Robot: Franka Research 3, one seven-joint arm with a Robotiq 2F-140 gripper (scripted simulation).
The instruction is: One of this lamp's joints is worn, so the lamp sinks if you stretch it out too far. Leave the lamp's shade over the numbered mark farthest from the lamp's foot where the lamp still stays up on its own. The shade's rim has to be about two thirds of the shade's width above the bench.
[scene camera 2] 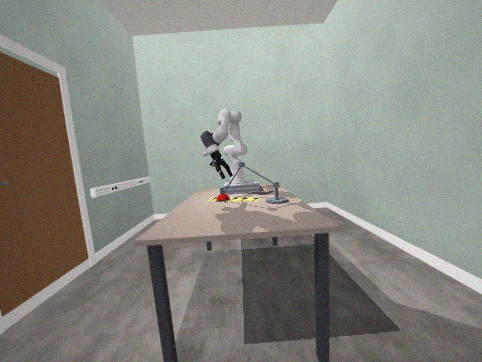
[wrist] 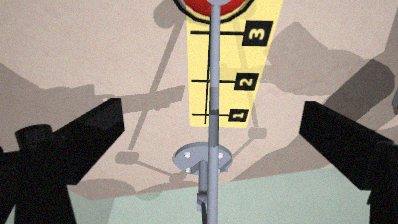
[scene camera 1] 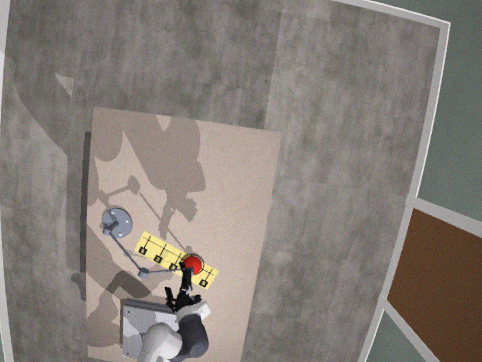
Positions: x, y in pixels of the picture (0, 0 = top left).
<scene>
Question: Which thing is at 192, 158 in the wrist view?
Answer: A round grey foot.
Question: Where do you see a yellow numbered strip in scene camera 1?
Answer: At 149, 246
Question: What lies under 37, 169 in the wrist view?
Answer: My gripper.
</scene>
